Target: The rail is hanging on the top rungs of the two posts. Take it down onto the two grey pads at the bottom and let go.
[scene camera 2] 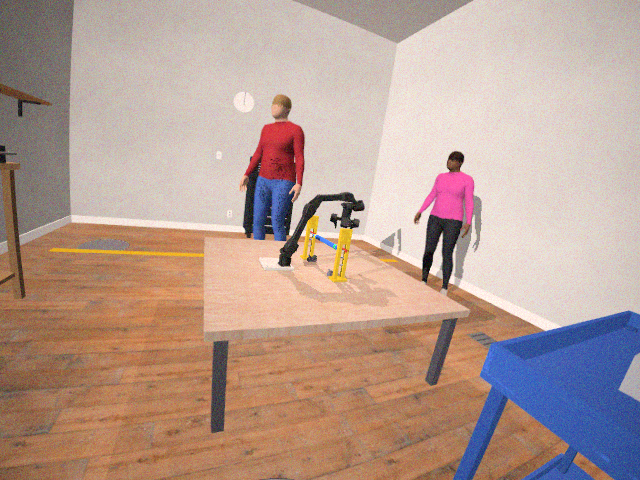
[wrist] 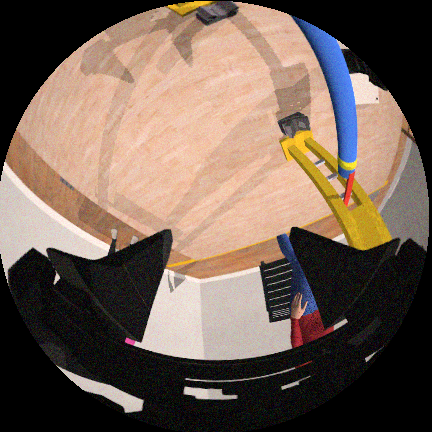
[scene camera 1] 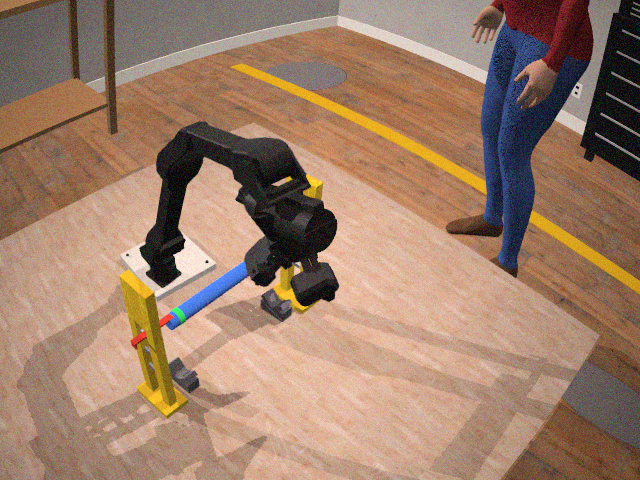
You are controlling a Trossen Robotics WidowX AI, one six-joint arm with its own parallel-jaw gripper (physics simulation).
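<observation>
The blue rail with thin red ends hangs level between the near yellow post and the far yellow post. It has a green band at its near end and a yellow band at its far end. The near grey pad and far grey pad stand by the post feet. My gripper is open and empty, above the rail's height; one finger hides the rail's far part in scene camera 1.
The white base plate carries the arm behind the rail. The wooden table bears everything. A person in red stands beyond the table. A blue cart stands at the right in scene camera 2.
</observation>
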